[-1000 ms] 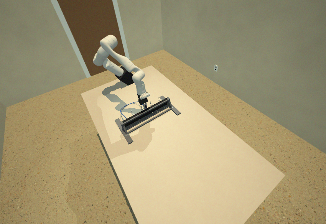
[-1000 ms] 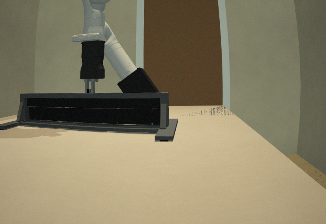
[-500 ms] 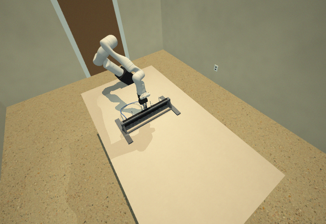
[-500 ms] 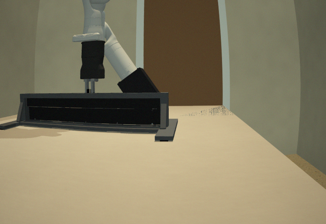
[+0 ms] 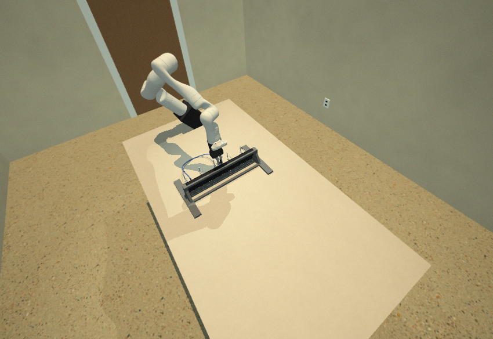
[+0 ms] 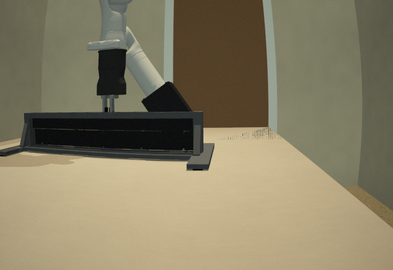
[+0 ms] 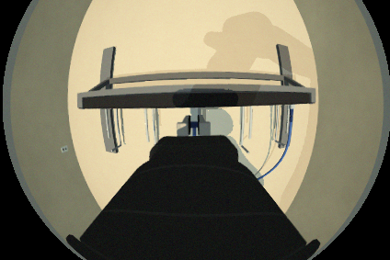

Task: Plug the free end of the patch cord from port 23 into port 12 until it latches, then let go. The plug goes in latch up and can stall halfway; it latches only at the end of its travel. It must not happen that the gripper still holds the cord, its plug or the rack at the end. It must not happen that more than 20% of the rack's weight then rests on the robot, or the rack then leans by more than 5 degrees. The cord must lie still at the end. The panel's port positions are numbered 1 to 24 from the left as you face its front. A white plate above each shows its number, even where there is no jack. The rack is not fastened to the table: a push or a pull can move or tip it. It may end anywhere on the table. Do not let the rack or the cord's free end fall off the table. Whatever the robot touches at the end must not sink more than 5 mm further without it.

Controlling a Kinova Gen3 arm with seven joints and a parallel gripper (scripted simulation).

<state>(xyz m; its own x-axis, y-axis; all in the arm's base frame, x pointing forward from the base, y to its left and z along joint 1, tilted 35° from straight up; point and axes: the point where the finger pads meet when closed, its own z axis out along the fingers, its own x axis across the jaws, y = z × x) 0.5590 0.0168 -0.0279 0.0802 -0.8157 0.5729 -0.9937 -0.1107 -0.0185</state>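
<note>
The plug is 10 mm ahead of my hand and 10 mm below it.
</note>
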